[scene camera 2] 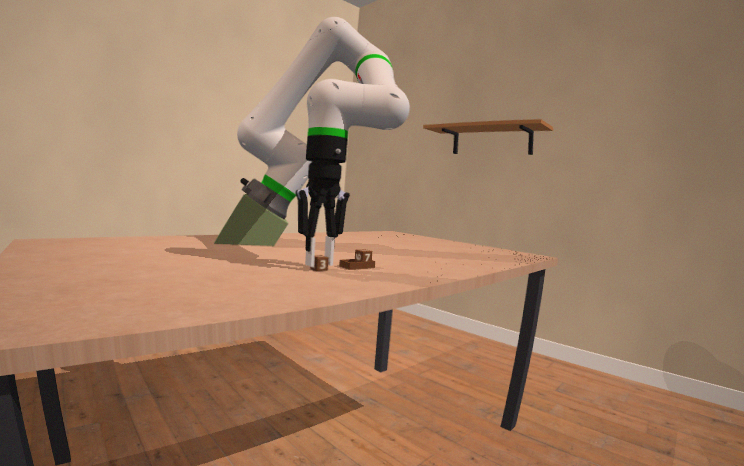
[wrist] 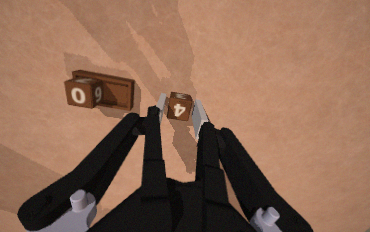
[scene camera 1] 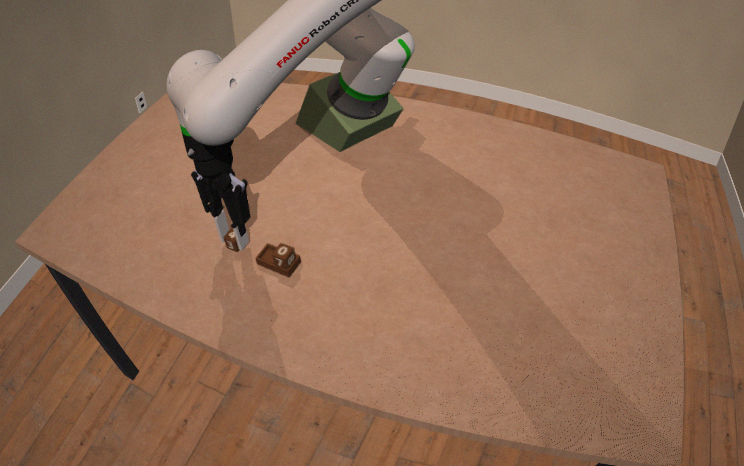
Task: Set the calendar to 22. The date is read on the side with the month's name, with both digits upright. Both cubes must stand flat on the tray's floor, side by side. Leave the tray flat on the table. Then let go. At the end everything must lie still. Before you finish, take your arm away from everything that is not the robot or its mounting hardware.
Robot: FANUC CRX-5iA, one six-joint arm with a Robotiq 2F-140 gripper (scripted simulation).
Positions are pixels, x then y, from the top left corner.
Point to a digit cube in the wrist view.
85, 92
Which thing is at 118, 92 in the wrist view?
A tray.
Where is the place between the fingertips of the gripper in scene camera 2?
319, 265
